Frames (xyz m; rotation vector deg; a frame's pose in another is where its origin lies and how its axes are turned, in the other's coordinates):
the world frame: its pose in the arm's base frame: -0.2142 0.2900 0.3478 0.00 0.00 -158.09
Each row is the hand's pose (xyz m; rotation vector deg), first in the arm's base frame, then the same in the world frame.
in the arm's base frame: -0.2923 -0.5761 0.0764 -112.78 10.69 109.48
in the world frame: 0.3956 0.7744 -0.2714 26.06 88.72 -42.05
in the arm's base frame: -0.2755 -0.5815 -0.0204 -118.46 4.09 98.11
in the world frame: 0.3821 0.7857 -0.3682 22.62 98.49 -45.79
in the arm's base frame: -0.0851 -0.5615 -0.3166 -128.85 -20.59 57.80
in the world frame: 0.1980 0.8382 -0.6644 4.28 130.65 -58.36
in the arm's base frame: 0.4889 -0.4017 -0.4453 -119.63 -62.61 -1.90
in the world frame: -0.3942 0.9041 -0.7931 45.28 -151.19 63.71
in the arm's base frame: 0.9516 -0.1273 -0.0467 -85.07 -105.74 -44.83
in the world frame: -0.9259 0.8222 -0.3945 86.19 -101.89 37.89
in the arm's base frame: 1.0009 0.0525 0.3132 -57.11 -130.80 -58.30
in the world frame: -1.0387 0.6738 -0.0346 107.51 -74.01 21.61
